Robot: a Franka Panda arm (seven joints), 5 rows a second.
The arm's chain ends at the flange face. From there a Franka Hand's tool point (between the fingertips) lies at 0.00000 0.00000 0.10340 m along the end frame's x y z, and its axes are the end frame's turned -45 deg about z.
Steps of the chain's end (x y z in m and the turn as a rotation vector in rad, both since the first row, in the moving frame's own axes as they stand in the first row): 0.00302 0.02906 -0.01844 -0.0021 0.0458 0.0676; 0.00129 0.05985 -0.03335 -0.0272 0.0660 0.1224; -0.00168 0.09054 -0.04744 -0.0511 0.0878 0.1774; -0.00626 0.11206 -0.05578 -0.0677 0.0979 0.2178; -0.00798 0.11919 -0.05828 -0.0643 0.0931 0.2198
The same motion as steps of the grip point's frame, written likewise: -0.01534 0.02629 -0.01855 -0.0339 0.0309 0.0676; -0.03900 0.05020 -0.03361 -0.0659 0.0274 0.1224; -0.06344 0.07316 -0.04797 -0.0982 0.0260 0.1774; -0.08279 0.08704 -0.05651 -0.1171 0.0214 0.2178; -0.08910 0.09026 -0.05894 -0.1113 0.0204 0.2198
